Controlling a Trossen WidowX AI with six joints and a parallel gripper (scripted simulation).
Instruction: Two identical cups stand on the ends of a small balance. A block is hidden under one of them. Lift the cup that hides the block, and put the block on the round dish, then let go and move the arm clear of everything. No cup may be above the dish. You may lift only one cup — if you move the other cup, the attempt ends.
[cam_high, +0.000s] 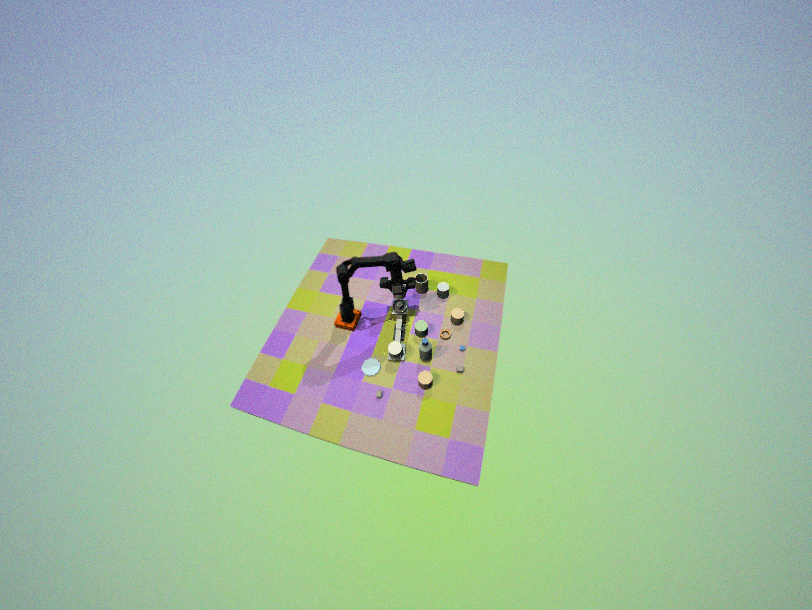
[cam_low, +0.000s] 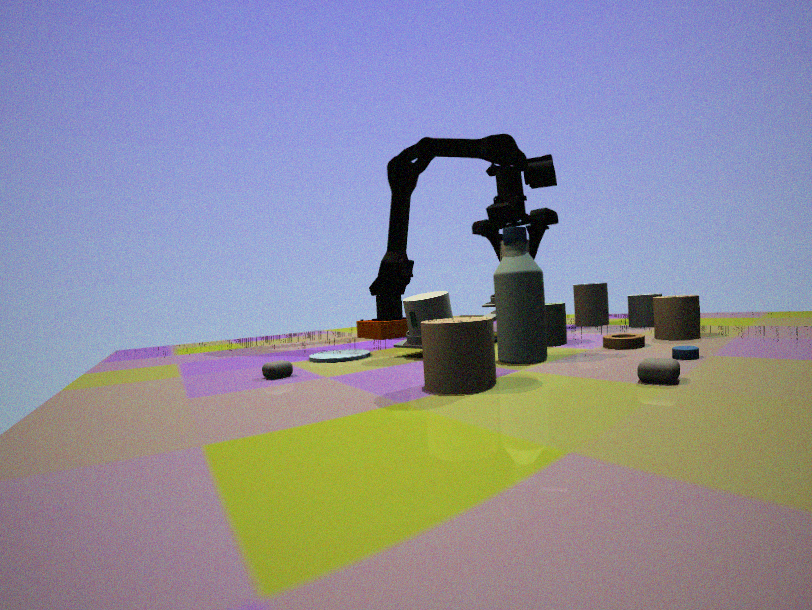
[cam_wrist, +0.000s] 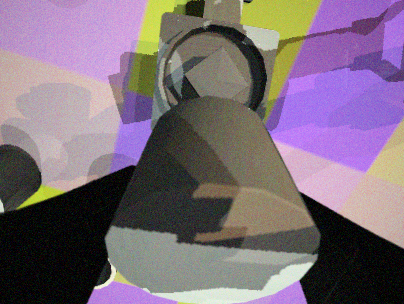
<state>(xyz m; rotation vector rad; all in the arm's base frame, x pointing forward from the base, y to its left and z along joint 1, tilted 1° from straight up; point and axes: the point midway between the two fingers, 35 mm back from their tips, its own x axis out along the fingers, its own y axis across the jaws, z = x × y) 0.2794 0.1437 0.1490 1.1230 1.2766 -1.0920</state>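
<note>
Right now my gripper tip is 60 mm above the block, 40 mm to the left of it and 10 mm short of it. The rest, counted from my gripper tip: pale blue round dish: 400 mm to the right, 150 mm below, 70 mm behind; grey bottle: 280 mm to the right, 200 mm ahead, 40 mm below; balance: 170 mm to the right, 110 mm below, 30 mm ahead.
</note>
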